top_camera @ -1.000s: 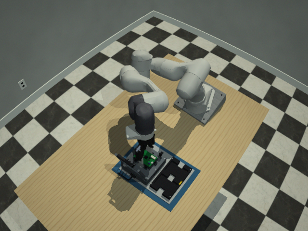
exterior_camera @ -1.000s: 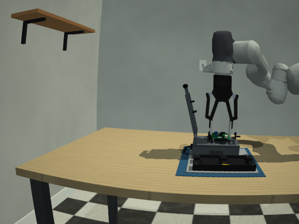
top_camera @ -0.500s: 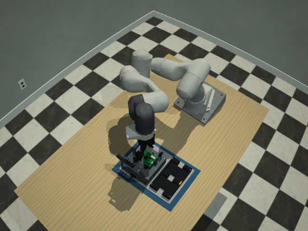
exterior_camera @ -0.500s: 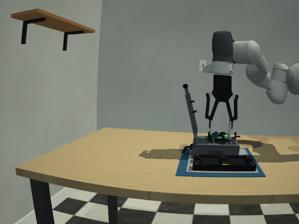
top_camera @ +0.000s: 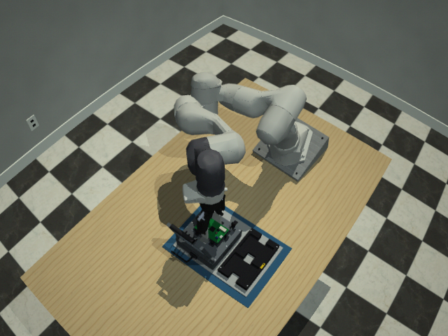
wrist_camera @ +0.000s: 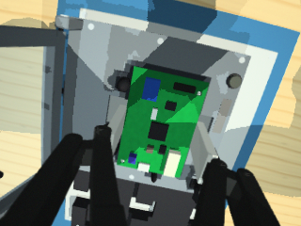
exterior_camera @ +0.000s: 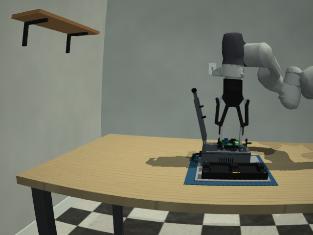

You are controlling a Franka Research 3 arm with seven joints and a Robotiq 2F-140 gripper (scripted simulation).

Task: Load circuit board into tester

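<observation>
Right now the green circuit board is 2 cm below my hand. Also, from my hand: black post (6 cm behind, 6 cm to the left, 1 cm below); then lid (12 cm ahead, 1 cm to the right, 8 cm above).
</observation>
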